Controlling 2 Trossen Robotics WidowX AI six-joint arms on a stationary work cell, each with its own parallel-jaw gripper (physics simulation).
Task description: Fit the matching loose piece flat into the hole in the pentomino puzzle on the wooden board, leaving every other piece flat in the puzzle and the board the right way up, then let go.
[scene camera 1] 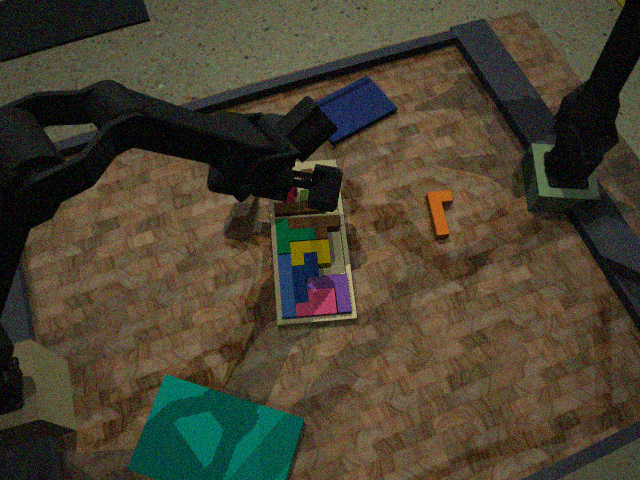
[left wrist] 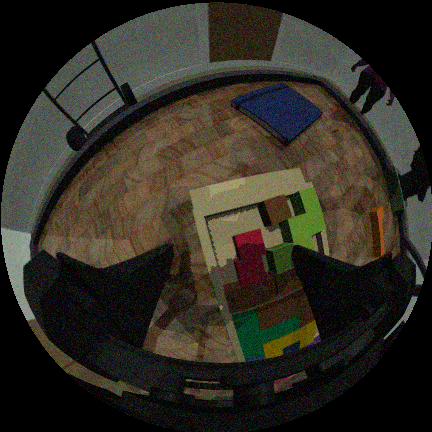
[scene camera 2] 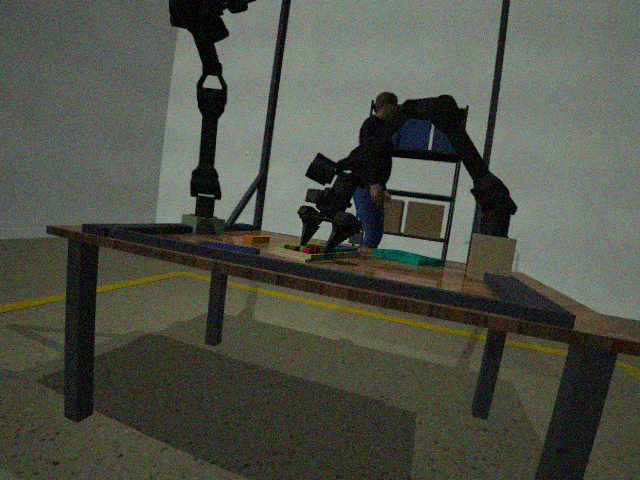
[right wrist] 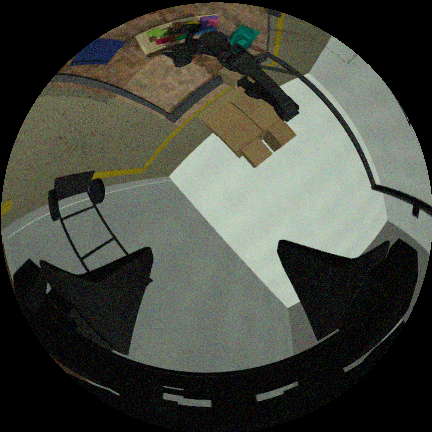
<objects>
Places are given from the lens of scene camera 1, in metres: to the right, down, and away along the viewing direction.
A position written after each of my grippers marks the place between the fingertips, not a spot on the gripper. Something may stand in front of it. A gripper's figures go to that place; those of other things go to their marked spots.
my left gripper (scene camera 1: 282, 187): -0.06, -0.08, 0.86
orange L-shaped piece (scene camera 1: 436, 200): 0.18, -0.06, 0.86
</objects>
